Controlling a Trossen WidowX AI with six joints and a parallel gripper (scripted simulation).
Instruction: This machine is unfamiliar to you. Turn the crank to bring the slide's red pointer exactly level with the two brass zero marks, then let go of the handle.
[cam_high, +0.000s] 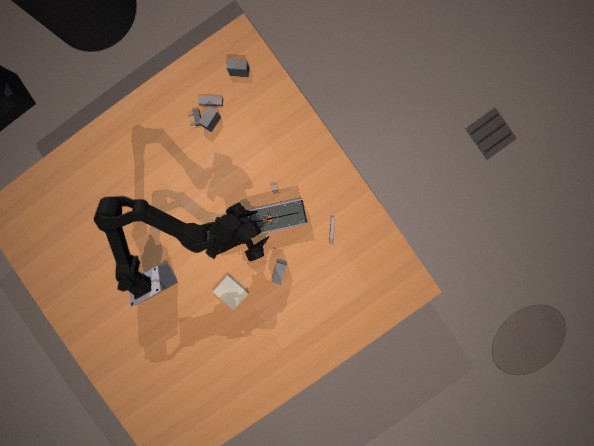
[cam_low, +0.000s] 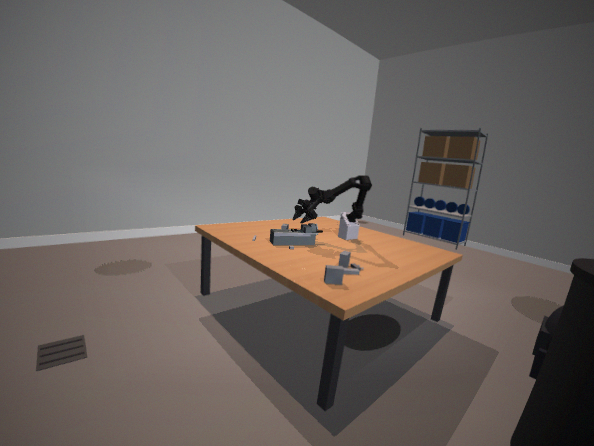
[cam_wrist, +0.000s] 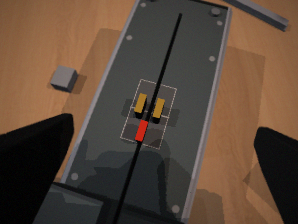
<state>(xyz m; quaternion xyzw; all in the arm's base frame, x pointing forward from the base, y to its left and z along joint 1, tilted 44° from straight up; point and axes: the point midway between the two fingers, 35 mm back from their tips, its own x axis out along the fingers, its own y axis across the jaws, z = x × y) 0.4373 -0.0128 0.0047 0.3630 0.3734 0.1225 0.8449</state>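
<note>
My gripper tip is 10 mm short of the red pointer, 10 mm to the right of it and 50 mm above it. Round my gripper tip: small grey cube 90 mm ahead, 100 mm to the left, 120 mm below; thin grey bar 200 mm ahead, 140 mm to the right, 130 mm below; dark crank handle 150 mm behind, 40 mm to the left, 60 mm below.
</note>
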